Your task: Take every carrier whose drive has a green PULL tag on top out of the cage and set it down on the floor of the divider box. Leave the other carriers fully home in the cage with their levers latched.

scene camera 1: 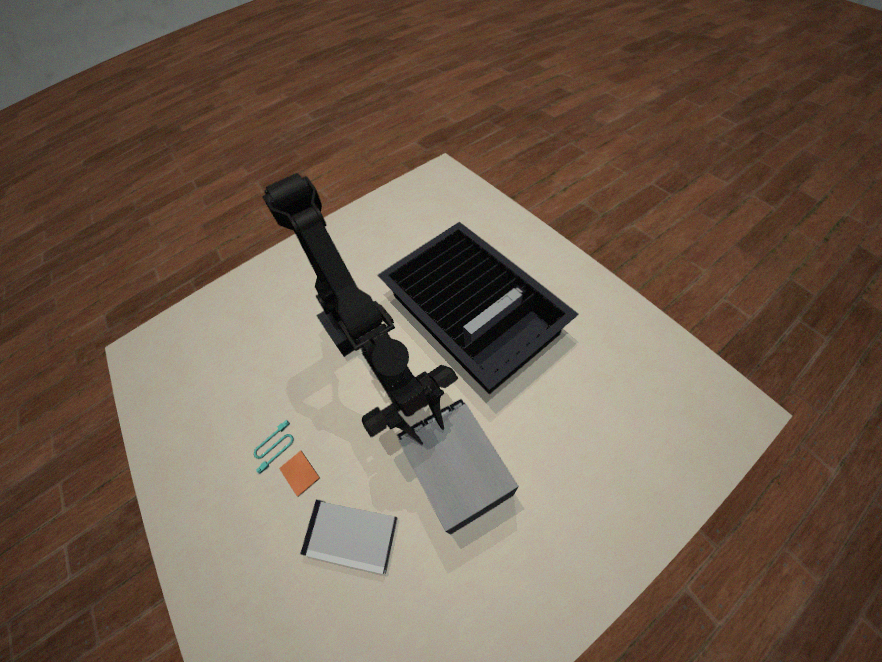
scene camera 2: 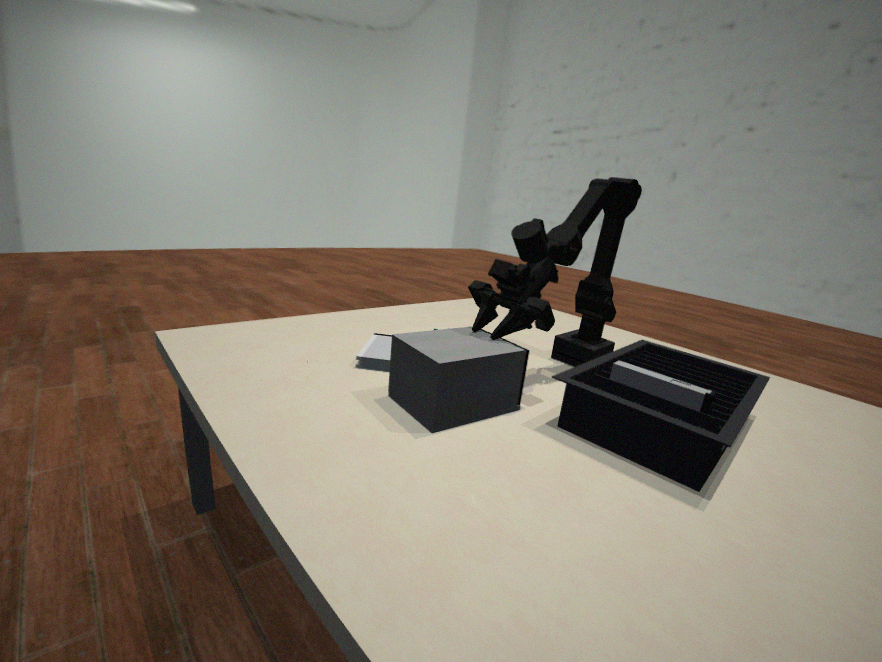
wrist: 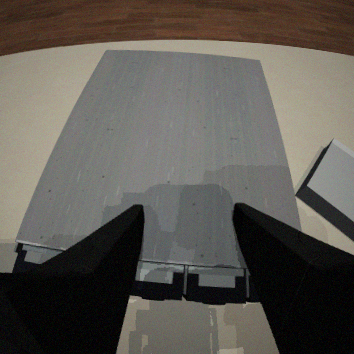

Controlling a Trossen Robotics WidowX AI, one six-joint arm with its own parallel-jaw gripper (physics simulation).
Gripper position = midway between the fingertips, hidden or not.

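Observation:
My gripper (scene camera 2: 482,334) is visible to me in scene camera 2, in scene camera 1 (scene camera 1: 432,436) and in the wrist view (wrist: 188,211). On the table there is a grey flat box (scene camera 1: 361,539), which I also find in scene camera 2 (scene camera 2: 375,355) and in the wrist view (wrist: 320,189). An orange pad (scene camera 1: 299,473) rests on the table too, though in the wrist view it is out of frame. Then I see a black divider box (scene camera 2: 680,443), which scene camera 1 shows me as well (scene camera 1: 447,282).

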